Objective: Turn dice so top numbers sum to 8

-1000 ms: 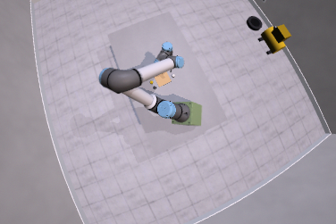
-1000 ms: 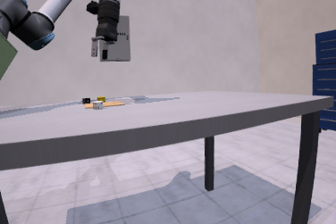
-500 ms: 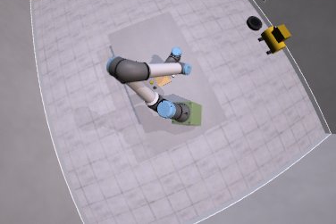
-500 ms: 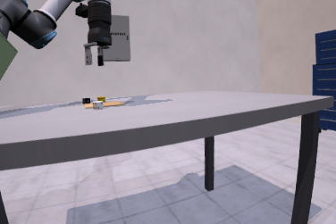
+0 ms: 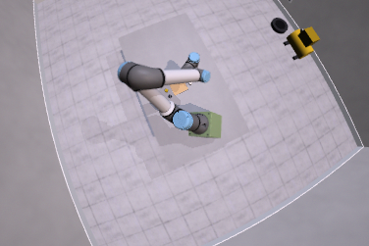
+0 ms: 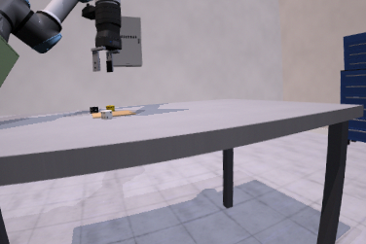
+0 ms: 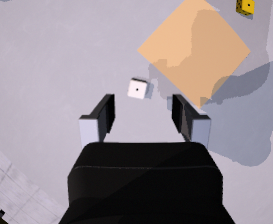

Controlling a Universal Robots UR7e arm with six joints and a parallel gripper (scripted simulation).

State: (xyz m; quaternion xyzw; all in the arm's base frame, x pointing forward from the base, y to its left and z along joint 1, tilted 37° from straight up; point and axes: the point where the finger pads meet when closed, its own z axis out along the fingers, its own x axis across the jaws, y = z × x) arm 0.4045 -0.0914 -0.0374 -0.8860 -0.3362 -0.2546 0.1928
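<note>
My hand is 10 mm to the left of the white die and 150 mm above it. Round my hand: mat: 20 mm ahead, 100 mm to the left, 160 mm below; yellow die: 20 mm ahead, 220 mm to the left, 150 mm below.
</note>
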